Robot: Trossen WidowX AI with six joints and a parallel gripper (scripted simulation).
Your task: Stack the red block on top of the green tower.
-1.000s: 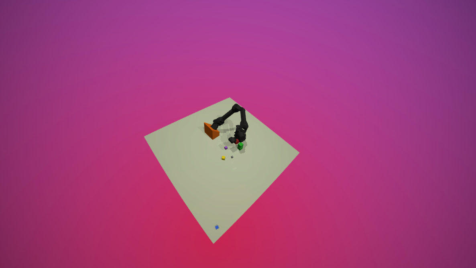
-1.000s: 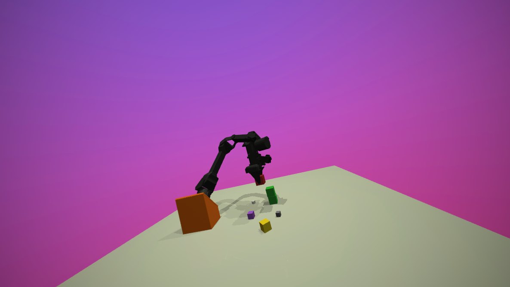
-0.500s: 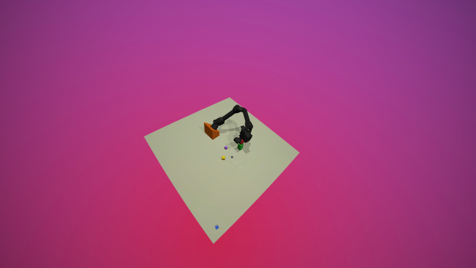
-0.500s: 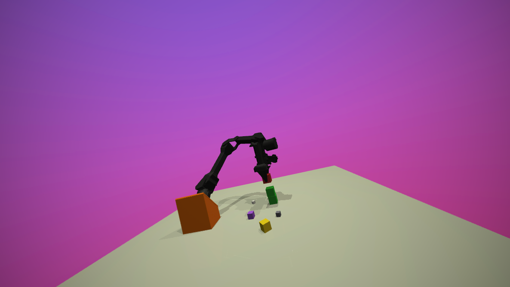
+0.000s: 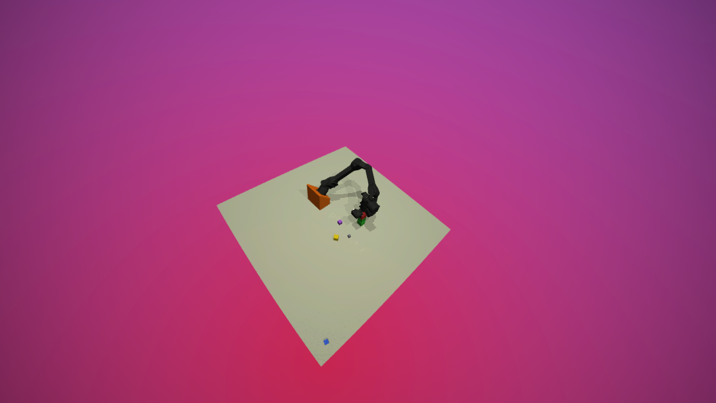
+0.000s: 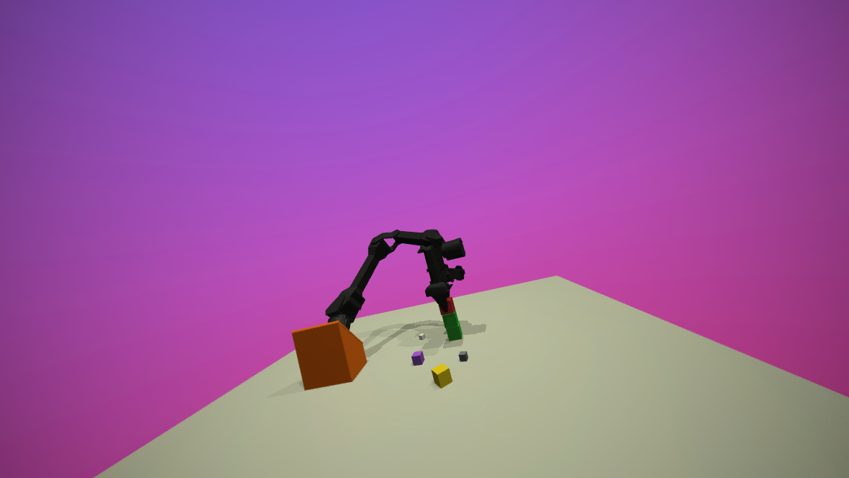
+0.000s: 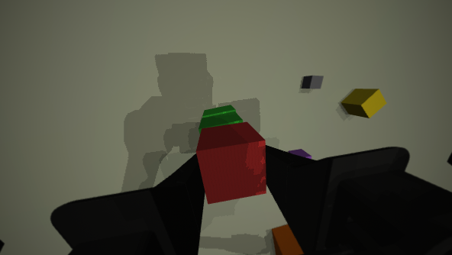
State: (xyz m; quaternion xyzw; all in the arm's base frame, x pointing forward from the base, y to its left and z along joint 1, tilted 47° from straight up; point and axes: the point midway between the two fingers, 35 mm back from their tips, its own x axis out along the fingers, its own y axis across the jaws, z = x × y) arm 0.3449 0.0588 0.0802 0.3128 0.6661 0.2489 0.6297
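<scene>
My gripper tip is now 10 mm below the red block. Round my gripper tip: small dark grey cube (150 mm to the right, 80 mm below, 30 mm ahead); tiny white cube (120 mm behind, 80 mm below, 40 mm to the left); small purple cube (120 mm to the right, 100 mm behind, 80 mm below).
</scene>
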